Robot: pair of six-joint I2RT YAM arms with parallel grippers.
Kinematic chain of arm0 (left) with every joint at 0, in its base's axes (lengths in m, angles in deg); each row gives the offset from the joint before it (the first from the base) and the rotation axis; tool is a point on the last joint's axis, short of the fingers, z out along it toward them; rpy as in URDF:
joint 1: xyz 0 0 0.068 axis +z
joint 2: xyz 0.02 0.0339 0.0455 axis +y
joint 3: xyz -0.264 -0.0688 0 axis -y
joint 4: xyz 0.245 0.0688 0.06 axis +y
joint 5: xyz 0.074 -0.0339 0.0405 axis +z
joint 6: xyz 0.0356 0 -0.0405 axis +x
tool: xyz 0 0 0 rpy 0 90 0
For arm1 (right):
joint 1: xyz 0 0 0.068 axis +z
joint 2: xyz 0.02 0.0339 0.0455 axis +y
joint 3: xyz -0.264 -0.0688 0 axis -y
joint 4: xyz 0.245 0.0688 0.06 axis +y
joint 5: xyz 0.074 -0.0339 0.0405 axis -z
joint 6: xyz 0.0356 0 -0.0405 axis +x
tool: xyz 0 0 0 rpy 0 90 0
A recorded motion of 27 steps. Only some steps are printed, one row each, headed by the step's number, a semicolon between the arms.
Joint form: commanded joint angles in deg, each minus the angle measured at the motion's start. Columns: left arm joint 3, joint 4, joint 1, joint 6, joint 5, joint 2; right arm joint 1, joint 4, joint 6, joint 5, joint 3, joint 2.
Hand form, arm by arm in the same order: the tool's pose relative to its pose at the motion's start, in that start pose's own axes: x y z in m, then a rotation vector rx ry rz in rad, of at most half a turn. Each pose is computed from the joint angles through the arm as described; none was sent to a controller.
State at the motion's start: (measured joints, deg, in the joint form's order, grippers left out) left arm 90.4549 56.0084 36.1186 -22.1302 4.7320 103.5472; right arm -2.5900 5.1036 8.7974 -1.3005 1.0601 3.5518
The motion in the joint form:
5: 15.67 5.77 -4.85 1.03 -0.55 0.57; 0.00 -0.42 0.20 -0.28 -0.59 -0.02
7: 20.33 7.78 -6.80 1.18 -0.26 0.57; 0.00 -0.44 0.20 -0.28 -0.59 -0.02
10: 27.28 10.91 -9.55 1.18 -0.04 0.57; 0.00 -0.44 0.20 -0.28 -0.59 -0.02
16: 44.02 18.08 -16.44 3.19 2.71 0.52; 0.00 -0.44 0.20 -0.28 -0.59 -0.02
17: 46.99 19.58 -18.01 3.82 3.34 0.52; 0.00 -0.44 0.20 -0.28 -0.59 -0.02
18: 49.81 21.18 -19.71 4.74 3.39 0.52; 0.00 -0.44 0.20 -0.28 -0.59 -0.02
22: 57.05 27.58 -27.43 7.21 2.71 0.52; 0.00 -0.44 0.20 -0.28 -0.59 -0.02
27: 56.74 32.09 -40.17 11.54 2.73 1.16; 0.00 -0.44 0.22 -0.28 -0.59 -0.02
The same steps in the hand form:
5: -0.0207 -0.0378 -0.0675 0.1049 -0.1394 0.0815; 0.0027 -0.0003 0.0008 -0.0044 0.0033 0.0036
7: -0.0212 -0.0495 -0.0903 0.1338 -0.1802 0.1095; 0.0027 -0.0003 0.0008 -0.0045 0.0030 0.0035
10: -0.0189 -0.0638 -0.1247 0.1807 -0.2365 0.1439; 0.0027 -0.0003 0.0008 -0.0045 0.0030 0.0035
16: 0.0001 -0.0853 -0.2081 0.2694 -0.3944 0.2474; 0.0027 -0.0003 0.0008 -0.0045 0.0030 0.0035
17: 0.0067 -0.0882 -0.2225 0.2847 -0.4195 0.2735; 0.0027 -0.0003 0.0008 -0.0045 0.0030 0.0035
18: 0.0146 -0.0912 -0.2360 0.3075 -0.4368 0.3092; 0.0027 -0.0003 0.0008 -0.0045 0.0030 0.0035
22: 0.0520 -0.1053 -0.2711 0.3936 -0.4337 0.4616; 0.0027 -0.0003 0.0008 -0.0045 0.0030 0.0035
27: 0.1088 -0.1423 -0.2790 0.4542 -0.3442 0.7444; 0.0027 -0.0003 0.0008 -0.0045 0.0030 0.0039

